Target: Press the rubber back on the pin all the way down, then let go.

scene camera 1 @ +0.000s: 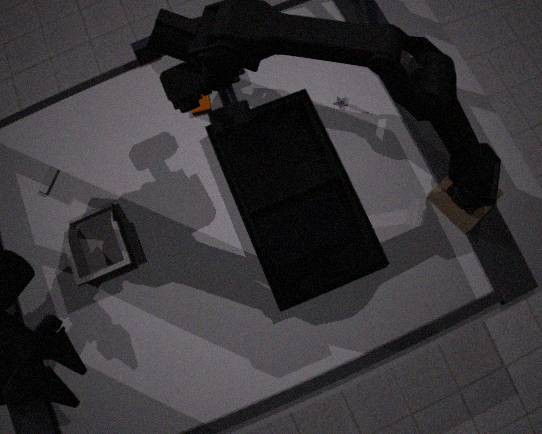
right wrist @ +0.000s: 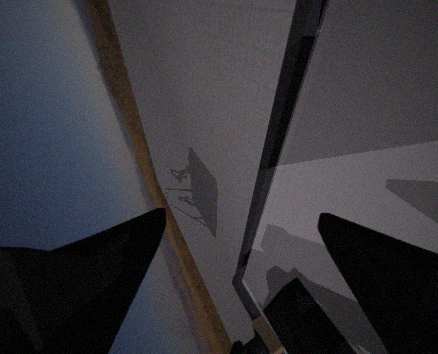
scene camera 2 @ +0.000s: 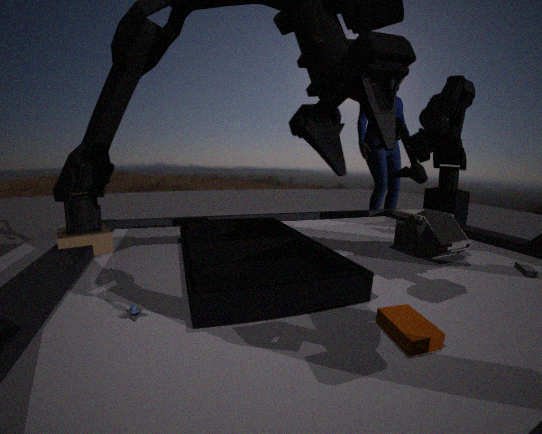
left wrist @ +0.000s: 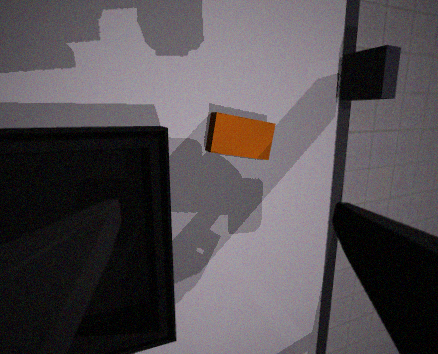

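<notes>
A small grey star-shaped pin lies on the light table top beside the black tray's end. A tiny blue piece, seemingly the rubber back, sits on top of it; how far down it sits is too small to tell. My left gripper is open and empty, high above the tray's end near the orange block, well to one side of the pin. The pin does not show in the left wrist view. My right gripper is open and empty, far from the pin at the lower left of scene camera 1.
A large black tray stands mid-table. An orange block lies near its corner. A grey bin stands apart, with a small grey bar beyond. A person stands behind the table.
</notes>
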